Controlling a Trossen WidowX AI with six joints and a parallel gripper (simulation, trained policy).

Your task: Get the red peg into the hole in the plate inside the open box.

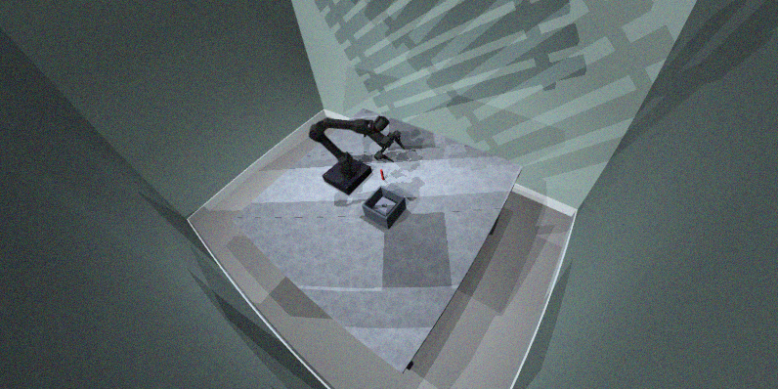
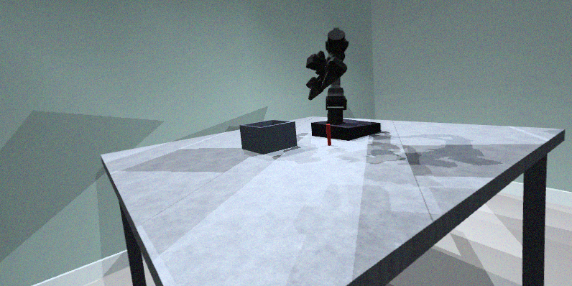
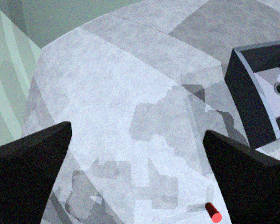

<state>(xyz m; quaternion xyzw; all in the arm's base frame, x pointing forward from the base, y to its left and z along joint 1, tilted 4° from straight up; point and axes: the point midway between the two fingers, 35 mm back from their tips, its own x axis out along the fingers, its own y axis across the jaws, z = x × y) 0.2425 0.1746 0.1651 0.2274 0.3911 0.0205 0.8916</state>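
Now: the red peg 16 cm below my gripper tip, 10 cm behind it and 6 cm to the right of it. From my gripper tip the other things lie so: dark grey box (23 cm to the right, 17 cm below, 7 cm ahead).
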